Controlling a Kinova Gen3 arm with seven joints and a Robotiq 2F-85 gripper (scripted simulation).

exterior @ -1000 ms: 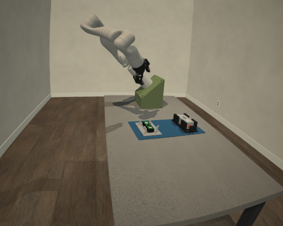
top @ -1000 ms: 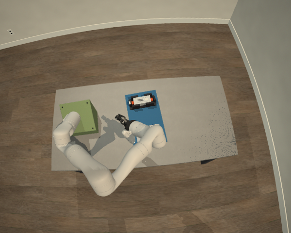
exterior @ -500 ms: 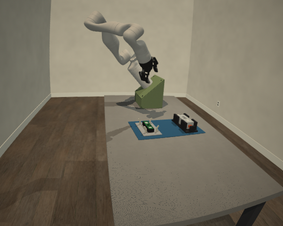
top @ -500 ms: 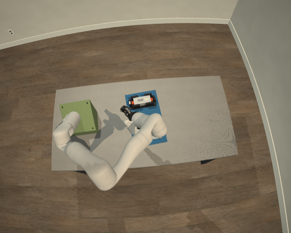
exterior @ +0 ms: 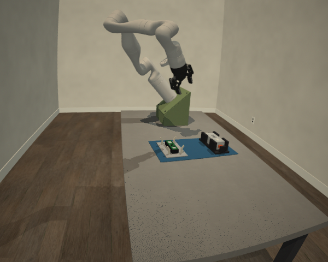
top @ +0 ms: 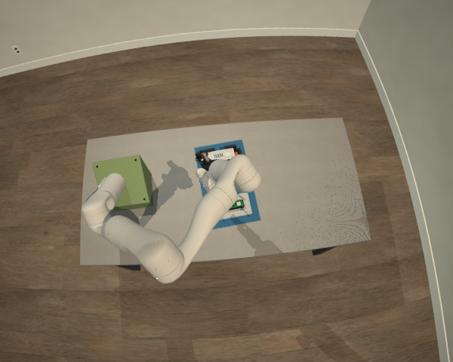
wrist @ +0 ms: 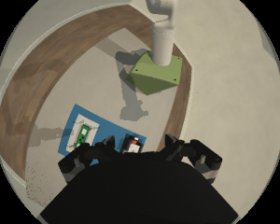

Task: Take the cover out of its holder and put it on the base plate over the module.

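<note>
My hand is 70 mm short of the white cover, 160 mm to the right of it and 260 mm above it.
</note>
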